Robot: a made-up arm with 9 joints. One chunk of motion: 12 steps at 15 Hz.
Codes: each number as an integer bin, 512 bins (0 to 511) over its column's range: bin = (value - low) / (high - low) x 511, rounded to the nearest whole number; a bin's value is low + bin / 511 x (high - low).
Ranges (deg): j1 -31..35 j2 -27..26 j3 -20..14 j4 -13..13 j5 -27..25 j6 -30..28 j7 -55..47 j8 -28..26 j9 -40..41
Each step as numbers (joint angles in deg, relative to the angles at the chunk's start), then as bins.
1 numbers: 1.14 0.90 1.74 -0.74 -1.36 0.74 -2.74 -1.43 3.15
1 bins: 249 269 327 241 252 271 262 251 272
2 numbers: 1.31 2.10 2.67 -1.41 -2.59 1.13 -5.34 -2.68 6.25
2 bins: 250 281 341 228 240 274 249 240 292
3 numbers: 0.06 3.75 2.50 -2.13 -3.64 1.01 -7.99 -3.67 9.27
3 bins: 240 296 338 214 230 273 236 230 311
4 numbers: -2.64 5.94 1.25 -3.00 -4.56 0.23 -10.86 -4.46 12.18
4 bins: 220 318 319 197 221 266 221 223 329
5 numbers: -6.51 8.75 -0.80 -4.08 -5.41 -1.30 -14.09 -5.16 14.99
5 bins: 190 345 289 175 212 253 205 216 347
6 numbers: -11.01 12.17 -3.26 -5.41 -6.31 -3.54 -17.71 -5.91 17.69
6 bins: 155 378 252 149 203 233 187 209 364
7 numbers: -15.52 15.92 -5.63 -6.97 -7.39 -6.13 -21.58 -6.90 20.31
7 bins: 120 414 216 119 193 210 167 200 380
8 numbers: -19.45 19.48 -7.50 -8.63 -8.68 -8.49 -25.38 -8.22 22.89
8 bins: 89 448 188 86 180 190 148 187 397
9 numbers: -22.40 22.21 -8.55 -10.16 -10.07 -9.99 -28.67 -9.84 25.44
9 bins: 67 474 172 56 166 176 132 172 413
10 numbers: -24.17 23.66 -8.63 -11.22 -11.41 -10.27 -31.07 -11.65 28.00
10 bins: 53 488 171 35 153 174 120 155 429
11 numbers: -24.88 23.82 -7.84 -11.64 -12.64 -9.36 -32.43 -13.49 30.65
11 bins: 47 490 183 27 141 182 113 137 446
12 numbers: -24.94 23.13 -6.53 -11.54 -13.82 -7.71 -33.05 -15.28 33.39
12 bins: 47 483 202 29 130 196 110 120 463
